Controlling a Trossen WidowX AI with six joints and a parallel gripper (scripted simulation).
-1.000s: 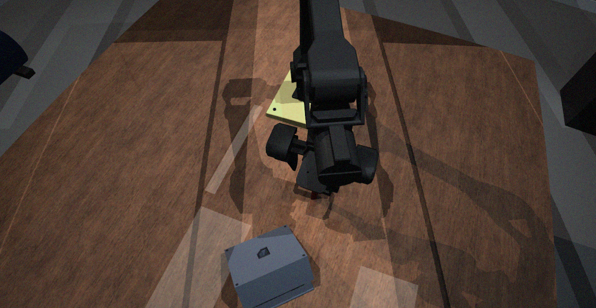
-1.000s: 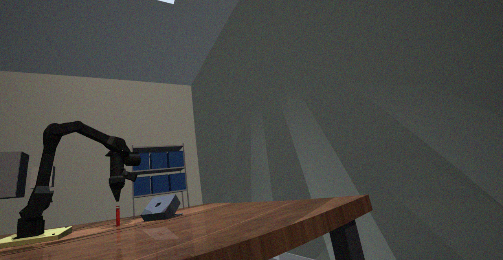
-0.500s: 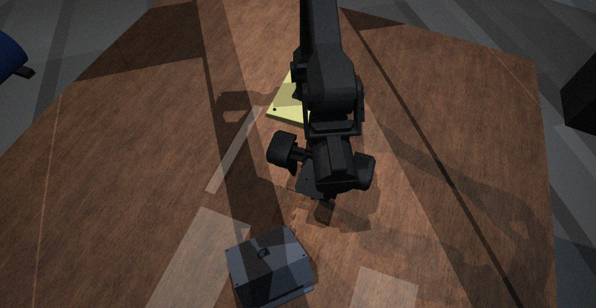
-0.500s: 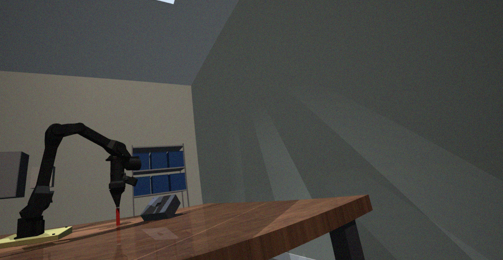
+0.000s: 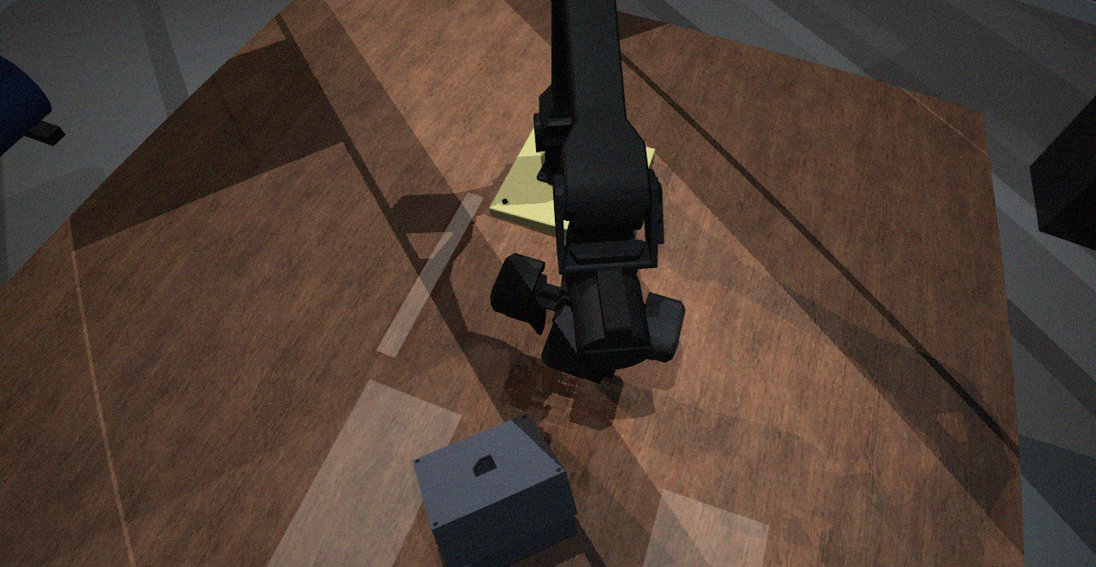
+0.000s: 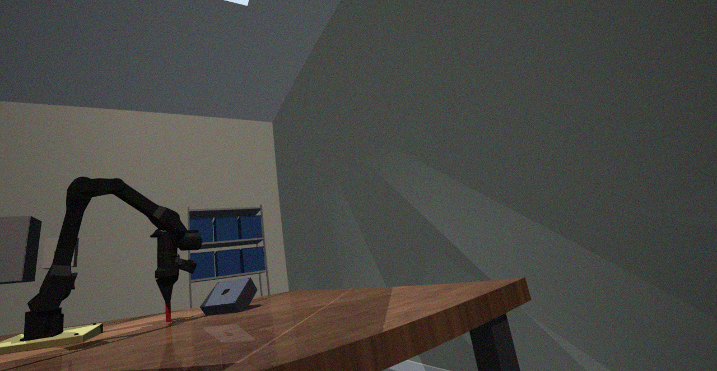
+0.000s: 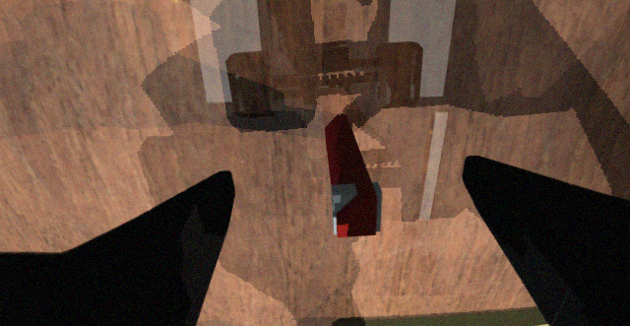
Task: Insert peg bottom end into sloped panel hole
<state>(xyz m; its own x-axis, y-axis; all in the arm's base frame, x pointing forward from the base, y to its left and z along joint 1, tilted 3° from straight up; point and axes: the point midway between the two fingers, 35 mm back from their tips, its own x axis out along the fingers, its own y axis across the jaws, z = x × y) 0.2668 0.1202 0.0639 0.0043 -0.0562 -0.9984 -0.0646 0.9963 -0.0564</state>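
The red peg is right at my gripper tip. The rest, counted from my gripper tip: grey sloped panel (180 mm ahead, 30 mm to the right, 10 mm below).
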